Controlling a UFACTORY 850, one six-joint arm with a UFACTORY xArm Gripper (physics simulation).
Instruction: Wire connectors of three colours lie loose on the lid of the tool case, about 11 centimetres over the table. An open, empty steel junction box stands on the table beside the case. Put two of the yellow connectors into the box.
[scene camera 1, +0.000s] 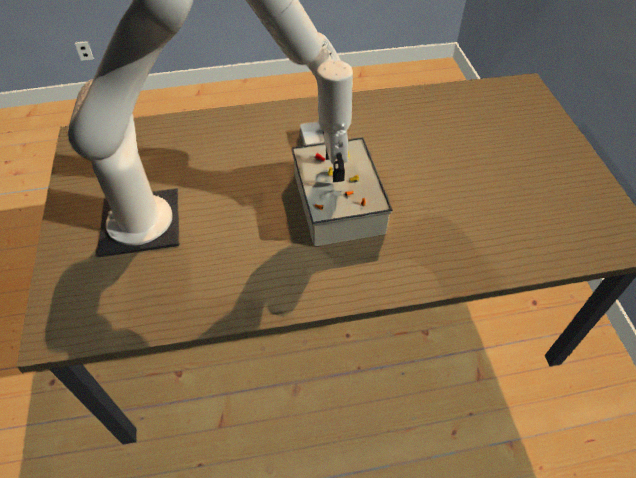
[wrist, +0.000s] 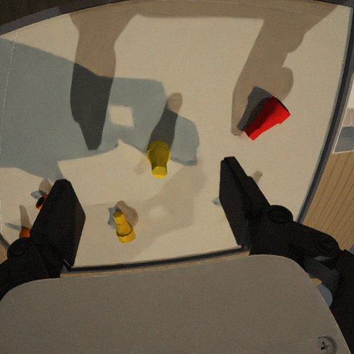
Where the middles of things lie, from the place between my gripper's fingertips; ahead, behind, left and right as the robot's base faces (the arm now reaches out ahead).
Labels:
Now: hand 20 mm short of the tool case (scene camera 1: 343, 218), 10 mm to the left of it and 70 mm above it. From my hand the other things lie so: red connector (wrist: 273, 112) (40 mm behind, 70 mm to the left, 20 mm below).

